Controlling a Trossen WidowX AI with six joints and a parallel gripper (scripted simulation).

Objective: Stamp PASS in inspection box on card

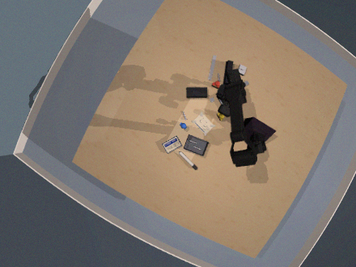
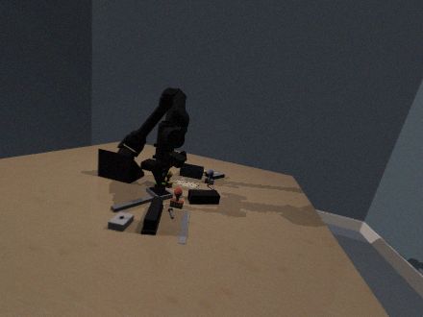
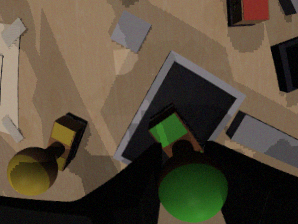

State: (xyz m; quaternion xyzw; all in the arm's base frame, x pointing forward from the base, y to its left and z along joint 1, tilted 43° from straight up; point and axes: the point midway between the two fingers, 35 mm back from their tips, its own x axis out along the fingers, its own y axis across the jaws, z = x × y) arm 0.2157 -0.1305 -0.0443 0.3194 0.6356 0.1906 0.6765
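Now: gripper tip 40 mm above the ink pad. Round my gripper tip: yellow-knobbed stamp (90 mm to the left, 30 mm below); then red-knobbed stamp (80 mm ahead, 60 mm to the right, 30 mm below); then green stamp (right at my gripper tip).
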